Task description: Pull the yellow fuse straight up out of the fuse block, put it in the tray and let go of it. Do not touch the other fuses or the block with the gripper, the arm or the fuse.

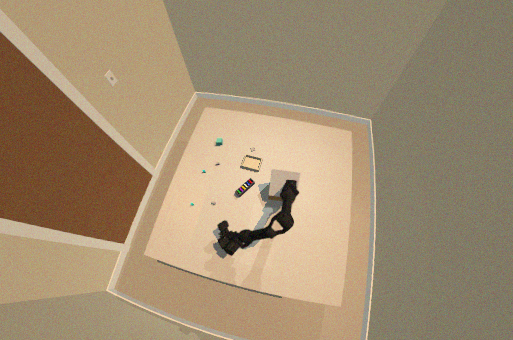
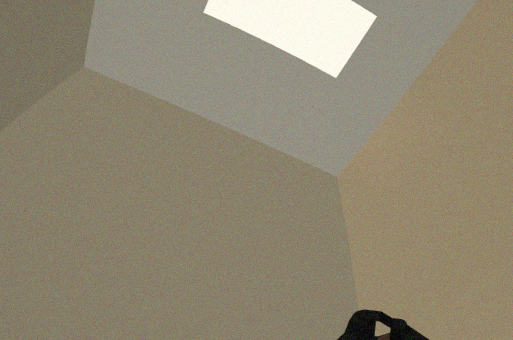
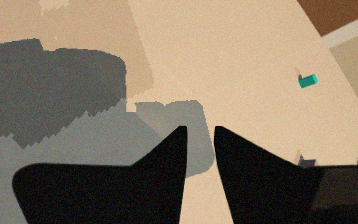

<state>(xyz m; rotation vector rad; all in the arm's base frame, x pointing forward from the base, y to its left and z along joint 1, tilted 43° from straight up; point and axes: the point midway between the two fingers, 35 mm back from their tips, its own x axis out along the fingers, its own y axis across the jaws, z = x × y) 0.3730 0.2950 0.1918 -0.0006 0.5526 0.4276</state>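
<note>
Right now the tan tray is 540 mm to the right of my gripper tip, 120 mm behind it and 60 mm below it.
</note>
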